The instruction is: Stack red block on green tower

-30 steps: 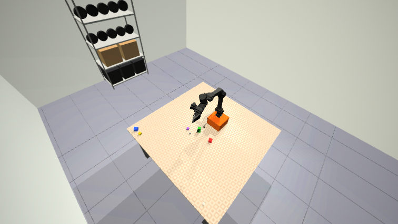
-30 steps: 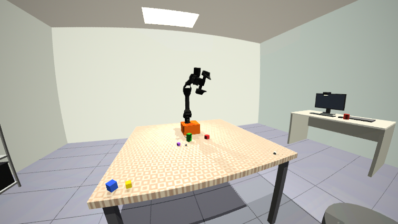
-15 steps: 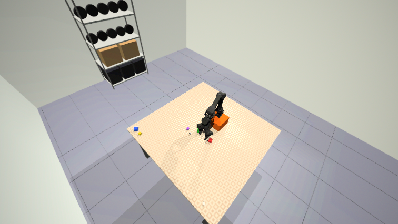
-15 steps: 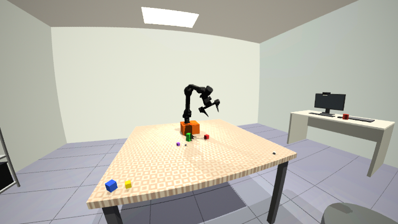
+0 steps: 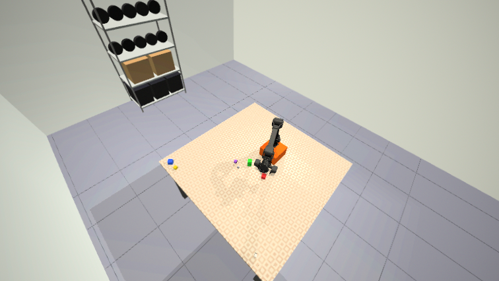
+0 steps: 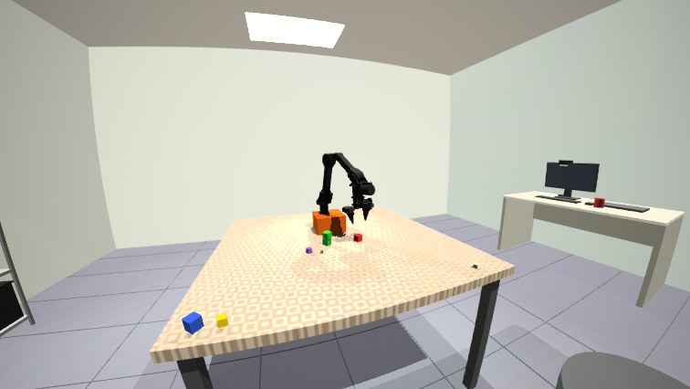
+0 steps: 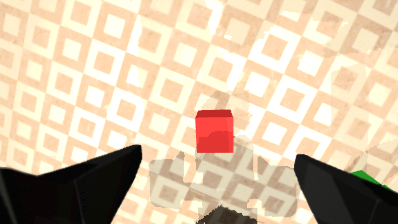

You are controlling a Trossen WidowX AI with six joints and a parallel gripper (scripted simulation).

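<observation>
Now: gripper tip 90 mm above the red block and 10 mm past it. From my gripper tip the other things lie so: small purple cube (290 mm to the right, 100 mm below, 50 mm ahead); then blue cube (690 mm to the right, 490 mm ahead, 90 mm below); then yellow cube (610 mm to the right, 490 mm ahead, 100 mm below).
</observation>
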